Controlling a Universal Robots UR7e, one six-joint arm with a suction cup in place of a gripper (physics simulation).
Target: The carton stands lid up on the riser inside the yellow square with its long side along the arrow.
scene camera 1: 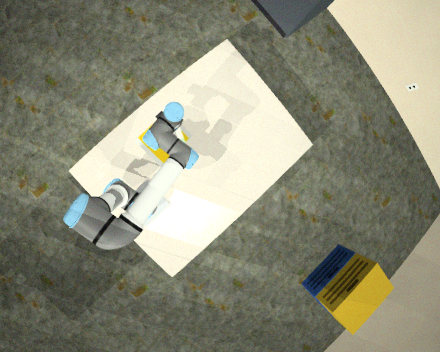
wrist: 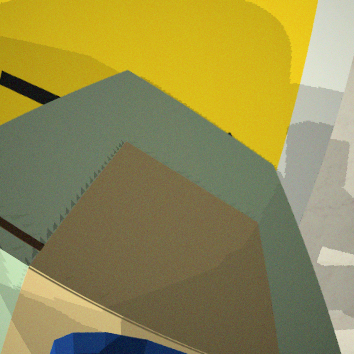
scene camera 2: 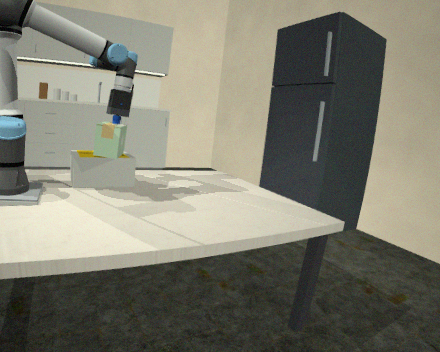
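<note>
A pale green carton (scene camera 2: 110,144) (wrist: 182,116) with a tan lid label stands upright, lid up, with its base at the top of the grey riser (scene camera 2: 103,172). It sits over the yellow square (scene camera 2: 83,152) (wrist: 211,53) (scene camera 1: 162,155). A piece of the black arrow (wrist: 24,89) shows beside the carton in the wrist view. My blue suction cup (scene camera 2: 116,119) (wrist: 116,345) presses on the carton's lid from above and holds it. In the overhead view the arm's wrist hides the carton and the cup. I cannot tell whether the carton's full weight rests on the riser.
The riser stands at the far left part of the white table (scene camera 2: 218,216) (scene camera 1: 253,140). A dark fridge (scene camera 2: 323,122) (scene camera 1: 288,14) stands beyond the table's right end. A blue and yellow box (scene camera 1: 351,286) lies on the floor.
</note>
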